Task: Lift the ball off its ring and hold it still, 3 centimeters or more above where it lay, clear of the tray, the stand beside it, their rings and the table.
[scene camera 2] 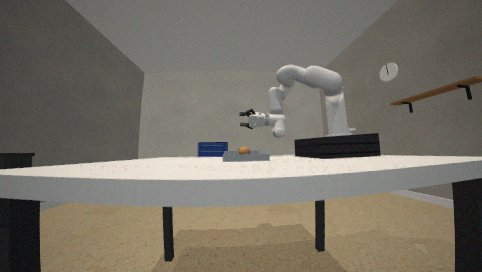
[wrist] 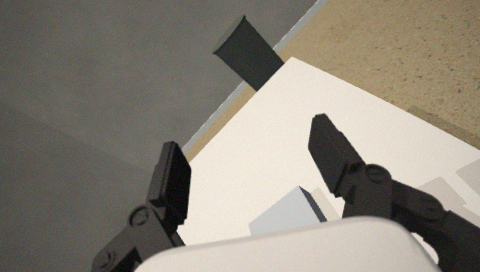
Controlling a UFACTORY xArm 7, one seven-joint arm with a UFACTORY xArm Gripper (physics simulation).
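Frame: origin at the arm's base, x ahead, y left, z up, level; millimetres.
Where they show: gripper, fingertip midpoint: (scene camera 2: 239,119) (wrist: 246,143); arm's base, origin of the base link: (scene camera 2: 338,136).
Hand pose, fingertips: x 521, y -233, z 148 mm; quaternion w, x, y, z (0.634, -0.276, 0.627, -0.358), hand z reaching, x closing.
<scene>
Things, the pixels of their top centre, and the offset from my fingertips. Level surfaces: height alone.
- orange ball, middle of its top: (scene camera 2: 244,146) 303 mm left, 20 mm back, 193 mm down
- grey-blue low structure, middle of its top: (scene camera 2: 244,154) 303 mm left, 20 mm back, 225 mm down
- pale blue-grey block, middle of its top: (wrist: 287,257) 111 mm left, 3 mm back, 198 mm down
- white table, its level: 253 mm down
An orange ball (scene camera 2: 244,150) shows low at the middle in the scene view, its lower part hidden by a grey-blue low structure (scene camera 2: 246,157) on the table. Tray and stand cannot be told apart there, and the rings cannot be made out. My gripper (scene camera 2: 242,119) (wrist: 246,143) is open with nothing between its fingers. It points sideways, to the left in the scene view, well above the ball's height. In the wrist view, part of a pale blue-grey block (wrist: 282,215) shows at the bottom, partly hidden by the gripper body; the ball does not show there.
The white table (scene camera 2: 150,172) (wrist: 285,110) lies below the arm. A blue box (scene camera 2: 213,149) shows behind and left of the ball. The arm's base stands on a black pedestal (scene camera 2: 337,145) at the right. A dark object (wrist: 250,55) stands beyond the table's edge in the wrist view.
</scene>
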